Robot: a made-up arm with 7 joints.
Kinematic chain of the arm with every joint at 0, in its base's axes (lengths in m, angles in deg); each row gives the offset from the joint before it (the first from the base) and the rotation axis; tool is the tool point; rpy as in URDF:
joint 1: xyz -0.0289 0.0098 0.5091 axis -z
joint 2: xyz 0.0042 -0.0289 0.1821 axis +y
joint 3: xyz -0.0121 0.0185 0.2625 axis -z
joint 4: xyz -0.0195 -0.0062 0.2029 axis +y
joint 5: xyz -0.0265 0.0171 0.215 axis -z
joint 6: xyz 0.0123 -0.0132 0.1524 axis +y
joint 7: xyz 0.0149 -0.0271 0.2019 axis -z
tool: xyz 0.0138 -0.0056 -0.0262 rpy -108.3 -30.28 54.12
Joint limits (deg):
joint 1: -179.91..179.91
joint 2: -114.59..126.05
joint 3: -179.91..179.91
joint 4: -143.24..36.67
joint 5: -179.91..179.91
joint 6: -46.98..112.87
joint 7: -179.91..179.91
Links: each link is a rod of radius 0.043 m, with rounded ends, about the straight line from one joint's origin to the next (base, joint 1, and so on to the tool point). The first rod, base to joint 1, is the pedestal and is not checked.
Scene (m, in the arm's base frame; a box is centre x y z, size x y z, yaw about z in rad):
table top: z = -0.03
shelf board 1: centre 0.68 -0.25 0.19 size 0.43 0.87 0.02 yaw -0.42
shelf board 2: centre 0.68 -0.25 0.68 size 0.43 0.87 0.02 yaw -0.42
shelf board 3: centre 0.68 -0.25 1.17 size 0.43 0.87 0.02 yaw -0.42
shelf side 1: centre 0.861 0.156 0.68 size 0.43 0.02 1 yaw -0.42
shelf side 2: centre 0.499 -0.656 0.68 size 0.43 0.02 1 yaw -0.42
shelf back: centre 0.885 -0.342 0.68 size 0.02 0.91 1 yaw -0.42
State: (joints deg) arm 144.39 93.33 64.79 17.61 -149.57 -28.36 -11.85
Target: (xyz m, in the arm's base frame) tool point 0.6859 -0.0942 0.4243
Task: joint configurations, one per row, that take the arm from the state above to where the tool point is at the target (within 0.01 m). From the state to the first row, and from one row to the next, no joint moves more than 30 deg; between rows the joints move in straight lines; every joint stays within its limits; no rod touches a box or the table.
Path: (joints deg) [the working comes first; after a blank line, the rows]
Joints at the target: 58.16 117.42 86.58 -76.66 -158.27 3.50 -12.69
Straight joint move there: touches shelf side 2.

1: 147.55 94.25 76.72 2.50 -153.81 -0.11 -13.20
2: 150.72 95.17 88.64 -12.61 -158.06 28.13 -14.56
3: 153.88 96.10 100.57 -27.72 -162.30 56.38 -15.91
4: 157.04 97.02 112.50 -42.83 -166.54 84.62 -17.27
5: 160.21 97.94 124.42 -57.94 -170.79 112.87 -18.62
6: 138.67 101.85 120.02 -70.83 -167.98 89.85 -17.17
7: 117.13 105.75 115.62 -83.72 -165.18 66.83 -15.72
8: 95.60 109.66 111.22 -96.61 -162.38 43.80 -14.26
9: 74.06 113.57 106.83 -109.50 -159.58 20.78 -12.81
10: 66.11 115.50 96.70 -93.08 -158.93 12.14 -12.75
11: 58.16 117.42 86.58 -76.66 -158.27 3.50 -12.69

